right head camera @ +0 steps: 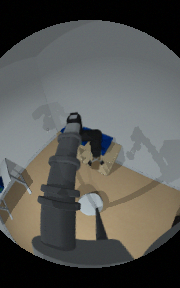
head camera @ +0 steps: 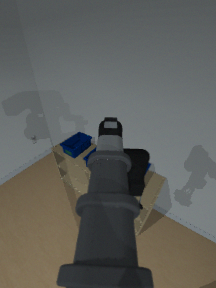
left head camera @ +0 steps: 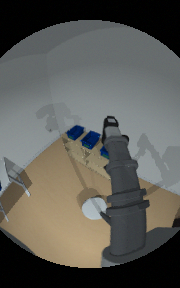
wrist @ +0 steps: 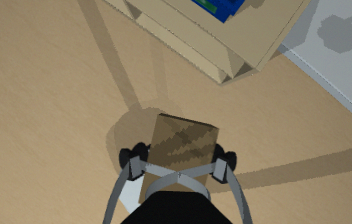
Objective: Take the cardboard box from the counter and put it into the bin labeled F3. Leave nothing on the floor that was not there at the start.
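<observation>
The brown cardboard box is held between the two dark finger pads of my gripper in the wrist view. The box hangs over the floor, apart from the shelf front. In the right head view my gripper is small, in front of the shelf; the box is hard to make out there. Blue bins stand on top of the wooden shelf. One bin with a green label shows partly at the top of the wrist view. No label is readable, so I cannot tell which bin is F3.
The wooden shelf stands close to the grey wall. A white round disc is low down near my arm. A table with thin metal legs is at the far left. My arm hides part of the shelf.
</observation>
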